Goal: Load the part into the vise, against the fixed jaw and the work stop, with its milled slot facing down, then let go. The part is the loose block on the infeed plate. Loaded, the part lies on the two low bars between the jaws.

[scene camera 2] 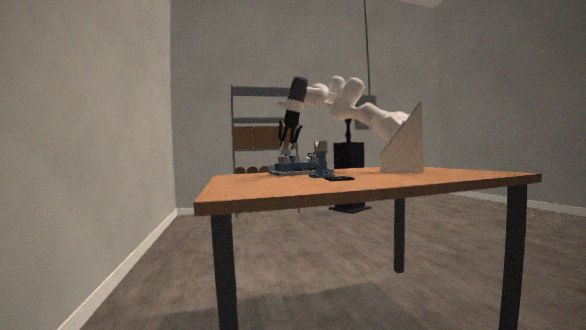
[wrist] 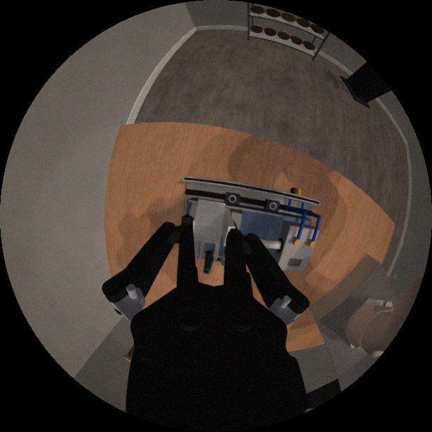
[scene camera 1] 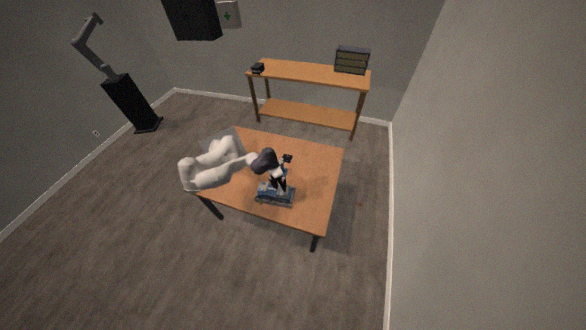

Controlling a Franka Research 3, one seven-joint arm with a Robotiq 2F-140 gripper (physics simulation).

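The part (wrist: 212,216) is a light grey block. My gripper (scene camera 1: 281,189) (scene camera 2: 286,150) (wrist: 209,212) is shut on it, with one black finger on each side. The vise (scene camera 1: 274,196) (scene camera 2: 295,167) (wrist: 262,224) is blue and grey, and the part is over its left end in the wrist view. A light jaw face (wrist: 237,218) shows just right of the part. A short dark post (wrist: 208,262), apparently the work stop, shows between the fingers. The fixed jaw and low bars are mostly hidden under the part and fingers. Contact with them and the slot's facing cannot be told.
Blue pipes (wrist: 303,225) with yellow ends stand at the vise's right end in the wrist view. A blue stand (scene camera 2: 320,162) with a light top and a black plate (scene camera 2: 340,178) are near the vise on the wooden table (scene camera 1: 315,165) (scene camera 2: 415,182) (wrist: 145,160).
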